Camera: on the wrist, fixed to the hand. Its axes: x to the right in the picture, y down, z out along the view.
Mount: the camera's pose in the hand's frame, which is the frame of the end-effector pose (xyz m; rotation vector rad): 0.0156 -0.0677 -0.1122 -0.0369 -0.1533 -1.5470
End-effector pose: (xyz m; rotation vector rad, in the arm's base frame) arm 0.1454 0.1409 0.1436 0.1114 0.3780 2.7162
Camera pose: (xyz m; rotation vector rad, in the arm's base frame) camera 0.1416 0.1794 0.0174 -0.0044 0.2000 1.1750
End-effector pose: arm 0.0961 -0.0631 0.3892 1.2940 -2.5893 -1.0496
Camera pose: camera 0.1704 -0.1639 0.4309 -2.3266 0.8162 0.8306
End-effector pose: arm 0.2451 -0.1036 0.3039 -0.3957 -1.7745 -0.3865
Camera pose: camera 0.3067 -0.2141 0.3413 1.0616 -1.9091 -1.4595
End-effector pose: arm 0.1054 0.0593 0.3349 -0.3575 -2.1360 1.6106
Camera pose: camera 0.1505 0.1414 0.4279 1.1653 -1.6040 0.6215
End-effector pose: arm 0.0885 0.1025 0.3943 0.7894 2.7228 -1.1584
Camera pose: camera 0.0560 0.1474 0.5140 1.3163 -2.3199 0.8524
